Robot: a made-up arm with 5 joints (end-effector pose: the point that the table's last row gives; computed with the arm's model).
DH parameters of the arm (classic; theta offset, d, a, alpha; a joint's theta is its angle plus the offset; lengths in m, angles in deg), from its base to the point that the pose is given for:
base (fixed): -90 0.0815 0 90
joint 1: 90 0.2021 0.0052 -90
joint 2: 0 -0.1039 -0.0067 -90
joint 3: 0 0.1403 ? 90
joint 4: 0 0.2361 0.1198 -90
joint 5: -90 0.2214 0.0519 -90
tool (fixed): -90 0.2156 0 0
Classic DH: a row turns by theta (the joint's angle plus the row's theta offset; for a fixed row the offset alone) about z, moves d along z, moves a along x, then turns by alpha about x.
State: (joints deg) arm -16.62 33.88 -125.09 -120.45 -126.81
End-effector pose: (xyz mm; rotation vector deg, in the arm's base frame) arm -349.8 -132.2 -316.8 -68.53 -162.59 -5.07
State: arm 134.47 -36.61 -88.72 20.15 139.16
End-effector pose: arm 114.8 326.6 190.0 -73.83 -19.26 39.38
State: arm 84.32 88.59 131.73 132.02 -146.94
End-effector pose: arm 169.4 73.9 233.3 -29.07 18.53 59.38
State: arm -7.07 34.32 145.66 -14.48 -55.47
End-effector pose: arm 126.4 -532.2 -39.2 88.78 32.69 -40.94
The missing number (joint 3, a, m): -0.1185
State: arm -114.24 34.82 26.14 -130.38 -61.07
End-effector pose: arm -240.7 -311.5 301.9 42.86 26.14 -98.07
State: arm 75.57 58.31 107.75 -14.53 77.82
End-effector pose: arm -58.5 -314.4 263.1 90.19 -56.81 -44.27
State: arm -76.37 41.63 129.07 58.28 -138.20
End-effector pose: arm 258.3 -238.7 88.1 79.79 -28.45 35.21
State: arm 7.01 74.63 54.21 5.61 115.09
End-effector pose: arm -133.0 -83.4 -268.4 130.98 8.79 -106.44
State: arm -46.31 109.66 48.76 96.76 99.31
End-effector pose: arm -501.7 229.5 100.8 10.98 -109.32 61.84
